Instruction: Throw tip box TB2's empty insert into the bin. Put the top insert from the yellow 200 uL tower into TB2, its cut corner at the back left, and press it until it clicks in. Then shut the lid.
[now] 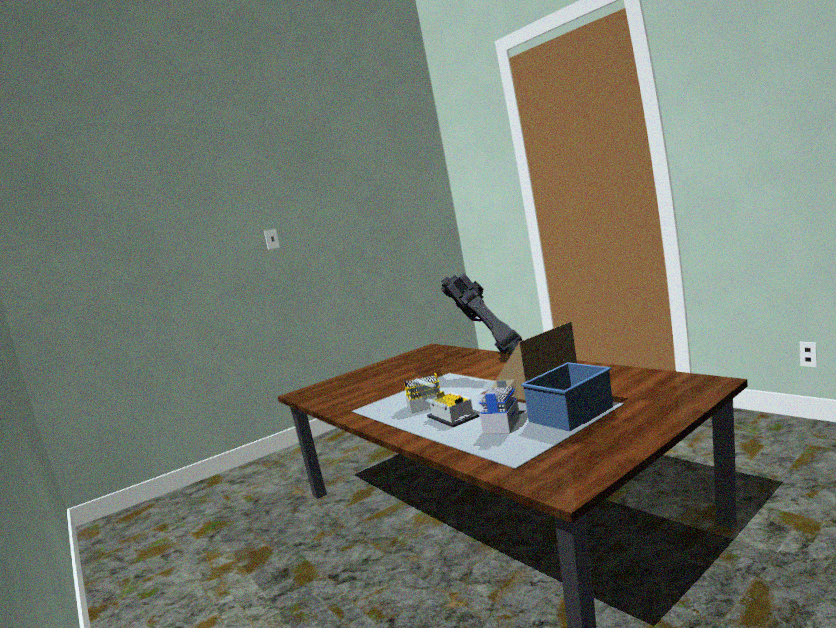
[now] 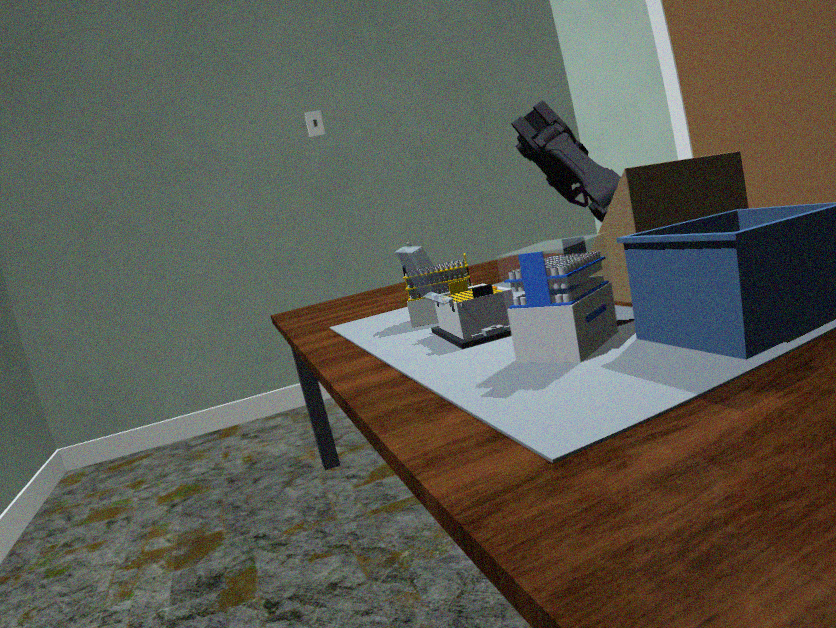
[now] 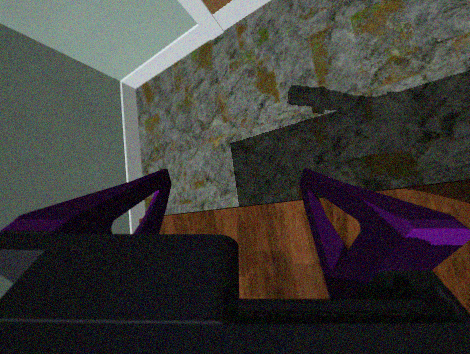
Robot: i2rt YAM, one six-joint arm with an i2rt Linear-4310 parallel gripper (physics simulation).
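Observation:
A white tip box with a yellow insert (image 1: 452, 408) (image 2: 476, 315) stands on a dark base in the middle of the mat; a small black piece lies on its top. I cannot read a label on it. Behind it to the left is the yellow tower (image 1: 422, 388) (image 2: 437, 281), with stacked inserts of tips. The blue bin (image 1: 567, 402) (image 2: 682, 290) stands at the right. My gripper (image 3: 235, 176) is open, its purple fingers wide apart with nothing between them. It is raised high above the back of the table, away from the boxes.
A white box with stacked blue inserts (image 1: 496, 415) (image 2: 546, 331) stands between the tip box and the bin. A tall brown panel (image 1: 550, 351) (image 2: 682, 192) stands upright behind the bin. The pale mat (image 1: 510, 454) (image 2: 547, 432) lies on the wooden table (image 1: 642, 446) (image 2: 675, 500).

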